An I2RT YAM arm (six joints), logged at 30 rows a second.
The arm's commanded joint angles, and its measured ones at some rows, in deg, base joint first. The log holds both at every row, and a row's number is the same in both.
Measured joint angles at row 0:
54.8, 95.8, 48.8, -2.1, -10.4, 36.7
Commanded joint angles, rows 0 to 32:
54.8, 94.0, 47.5, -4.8, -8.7, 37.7
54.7, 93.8, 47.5, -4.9, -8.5, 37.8
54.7, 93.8, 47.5, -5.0, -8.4, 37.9
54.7, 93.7, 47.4, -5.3, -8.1, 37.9
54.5, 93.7, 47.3, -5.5, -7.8, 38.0
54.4, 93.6, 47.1, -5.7, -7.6, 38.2
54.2, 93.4, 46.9, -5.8, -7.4, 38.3
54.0, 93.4, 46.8, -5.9, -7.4, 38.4
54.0, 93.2, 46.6, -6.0, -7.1, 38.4
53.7, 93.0, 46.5, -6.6, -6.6, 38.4
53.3, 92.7, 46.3, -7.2, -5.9, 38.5
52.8, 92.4, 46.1, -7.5, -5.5, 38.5
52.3, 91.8, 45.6, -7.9, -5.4, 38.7
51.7, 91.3, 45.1, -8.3, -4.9, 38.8
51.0, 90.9, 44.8, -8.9, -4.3, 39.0
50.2, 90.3, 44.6, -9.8, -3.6, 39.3
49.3, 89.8, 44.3, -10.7, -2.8, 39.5
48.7, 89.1, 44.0, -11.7, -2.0, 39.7
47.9, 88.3, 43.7, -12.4, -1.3, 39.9
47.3, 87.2, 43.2, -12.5, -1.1, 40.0
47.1, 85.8, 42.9, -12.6, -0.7, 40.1
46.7, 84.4, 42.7, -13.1, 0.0, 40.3
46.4, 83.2, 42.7, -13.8, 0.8, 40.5
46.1, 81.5, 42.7, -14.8, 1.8, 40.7
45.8, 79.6, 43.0, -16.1, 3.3, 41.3
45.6, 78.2, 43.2, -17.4, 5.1, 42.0
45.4, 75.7, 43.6, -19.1, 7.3, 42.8
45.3, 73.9, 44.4, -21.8, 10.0, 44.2
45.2, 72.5, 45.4, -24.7, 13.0, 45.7
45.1, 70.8, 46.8, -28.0, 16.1, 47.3
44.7, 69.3, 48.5, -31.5, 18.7, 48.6
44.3, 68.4, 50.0, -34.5, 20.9, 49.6
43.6, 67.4, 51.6, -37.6, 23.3, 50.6
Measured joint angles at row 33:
44.9, 70.1, 47.9, -25.5, 12.6, 45.4
